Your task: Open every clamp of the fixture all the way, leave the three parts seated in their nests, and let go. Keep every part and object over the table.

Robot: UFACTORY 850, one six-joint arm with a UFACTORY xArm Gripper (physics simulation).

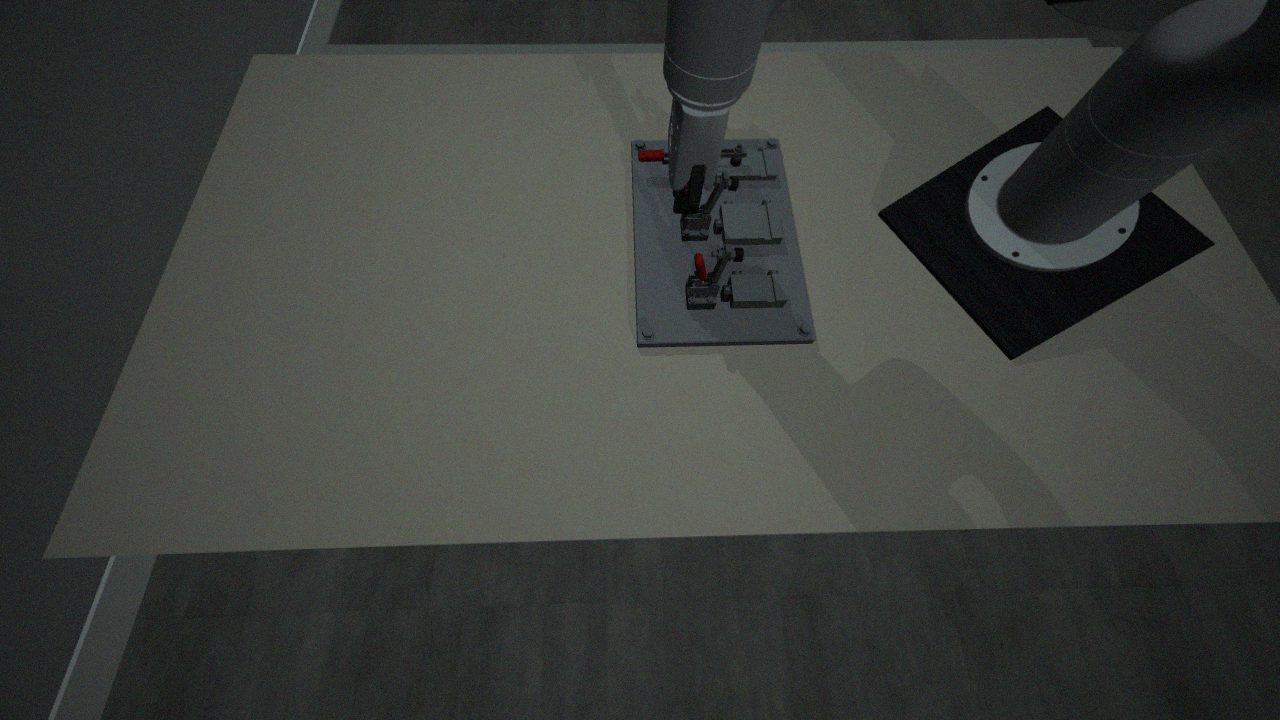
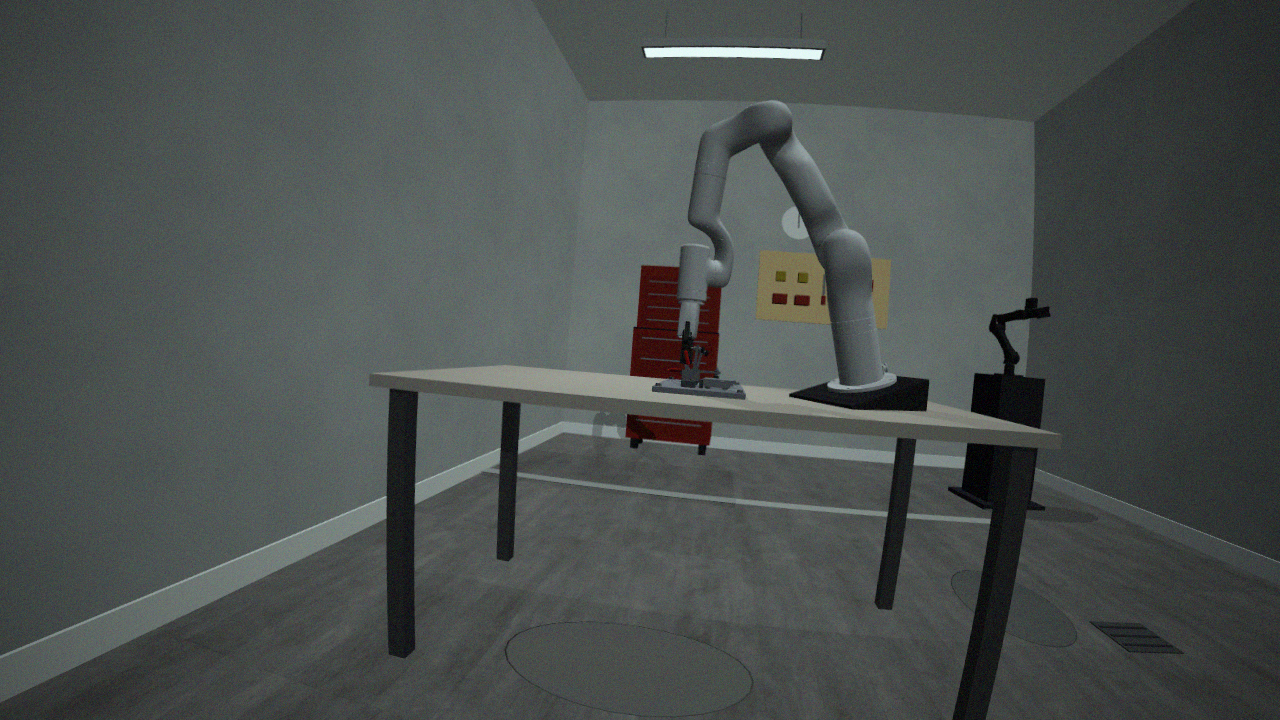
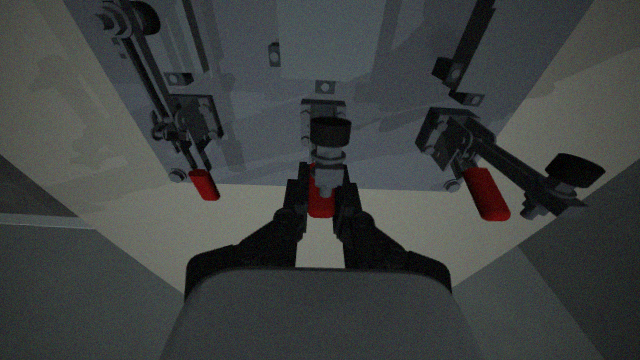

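My gripper (image 1: pixel 688 198) (image 2: pixel 686 344) (image 3: pixel 321 178) is shut on the middle clamp's red handle (image 3: pixel 316 207). The middle clamp (image 1: pixel 695 225) has its arm tilted up, and its black pad (image 3: pixel 330 131) stands clear of the middle part (image 1: pixel 751 223) (image 3: pixel 327 40). The near clamp (image 1: pixel 700 292) also has its arm raised off the near part (image 1: pixel 756 290); its red handle (image 1: pixel 699 265) (image 3: pixel 487 195) is free. The far clamp's red handle (image 1: pixel 651 154) (image 3: pixel 204 185) points outward, and its arm (image 1: pixel 730 153) (image 3: pixel 145 65) lies low over the far part (image 1: pixel 762 164). The parts sit in their nests.
The grey fixture plate (image 1: pixel 662 277) (image 3: pixel 260 170) lies on the pale table (image 1: pixel 402 313) (image 2: pixel 572 394). The robot's black base plate (image 1: pixel 1002 313) (image 2: pixel 904 394) stands to the right of the fixture. A red tool cabinet (image 2: pixel 653 353) stands behind the table.
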